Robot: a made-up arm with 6 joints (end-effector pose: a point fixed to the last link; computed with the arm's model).
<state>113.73 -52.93 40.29 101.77 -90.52 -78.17</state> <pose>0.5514 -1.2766 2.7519 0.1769 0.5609 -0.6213 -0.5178</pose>
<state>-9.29 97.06 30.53 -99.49 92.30 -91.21</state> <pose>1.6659 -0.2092 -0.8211 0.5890 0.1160 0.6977 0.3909</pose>
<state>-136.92 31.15 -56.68 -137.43 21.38 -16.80</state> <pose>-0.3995 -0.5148 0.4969 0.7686 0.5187 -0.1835 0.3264</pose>
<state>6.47 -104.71 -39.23 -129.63 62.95 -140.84</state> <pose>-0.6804 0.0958 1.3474 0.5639 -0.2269 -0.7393 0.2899</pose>
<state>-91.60 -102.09 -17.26 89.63 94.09 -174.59</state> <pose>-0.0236 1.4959 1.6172 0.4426 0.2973 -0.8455 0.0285</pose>
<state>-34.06 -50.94 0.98 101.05 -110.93 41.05</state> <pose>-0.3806 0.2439 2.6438 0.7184 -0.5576 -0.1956 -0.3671</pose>
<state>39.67 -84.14 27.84 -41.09 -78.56 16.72</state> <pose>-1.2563 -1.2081 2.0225 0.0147 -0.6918 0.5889 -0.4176</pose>
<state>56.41 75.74 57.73 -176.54 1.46 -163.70</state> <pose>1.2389 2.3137 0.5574 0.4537 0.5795 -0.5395 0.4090</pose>
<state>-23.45 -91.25 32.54 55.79 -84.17 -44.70</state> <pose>-2.1691 0.7723 1.5762 0.2631 0.0766 0.9220 0.2734</pose>
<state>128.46 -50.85 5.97 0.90 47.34 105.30</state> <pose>0.3741 -0.1081 2.5581 0.3292 -0.3312 0.8818 -0.0654</pose>
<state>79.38 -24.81 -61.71 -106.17 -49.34 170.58</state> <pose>-0.0279 0.3772 0.9171 0.0437 -0.7263 0.1655 -0.6658</pose>
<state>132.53 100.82 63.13 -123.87 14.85 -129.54</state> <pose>-1.6628 1.6298 -0.5996 0.3374 -0.2221 0.0160 -0.9147</pose>
